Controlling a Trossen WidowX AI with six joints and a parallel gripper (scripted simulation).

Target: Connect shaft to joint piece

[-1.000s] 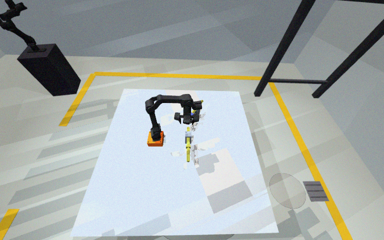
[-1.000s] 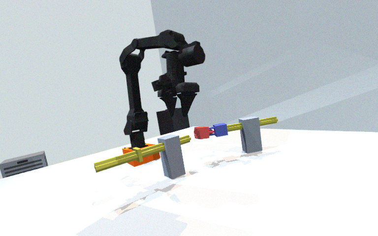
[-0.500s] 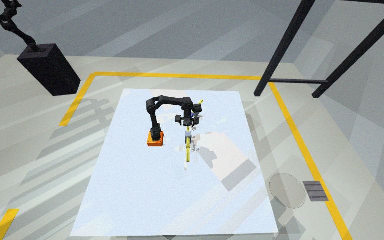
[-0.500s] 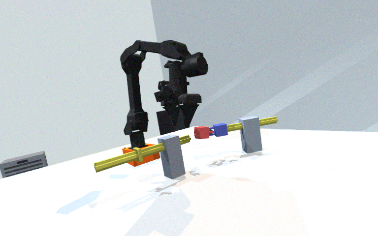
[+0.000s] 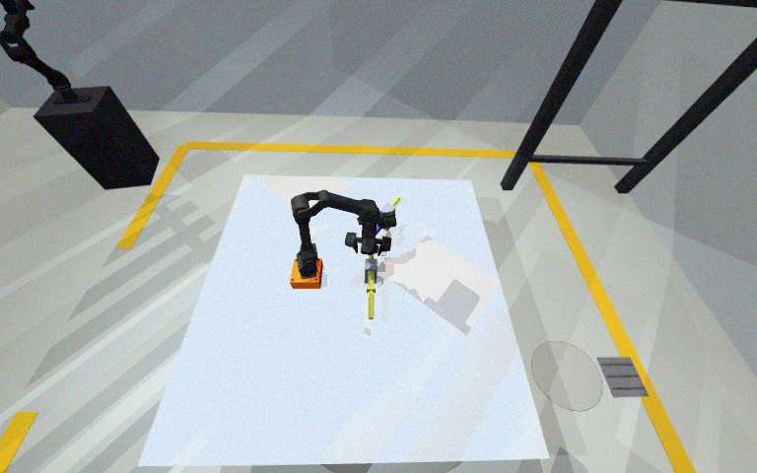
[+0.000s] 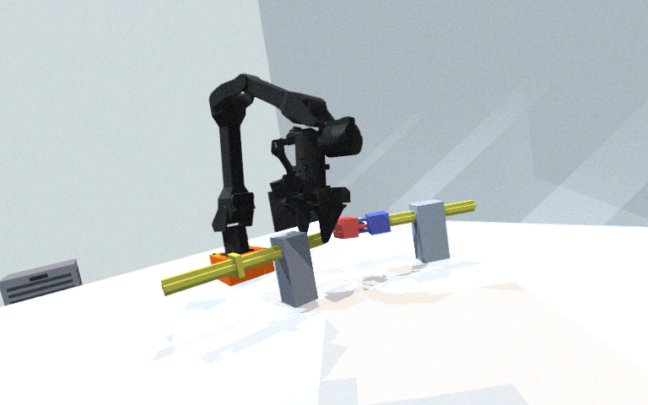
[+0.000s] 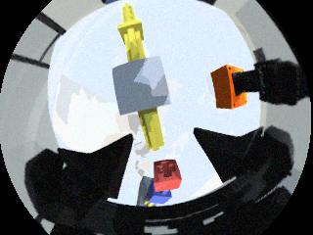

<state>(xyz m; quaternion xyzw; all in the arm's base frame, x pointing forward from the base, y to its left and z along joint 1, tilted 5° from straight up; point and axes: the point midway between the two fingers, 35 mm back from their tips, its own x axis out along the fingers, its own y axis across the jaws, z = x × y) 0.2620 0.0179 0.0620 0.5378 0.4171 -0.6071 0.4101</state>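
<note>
The red square joint piece is 3 cm ahead of my gripper tip, 8 cm to the left of it and 1 cm above it.
</note>
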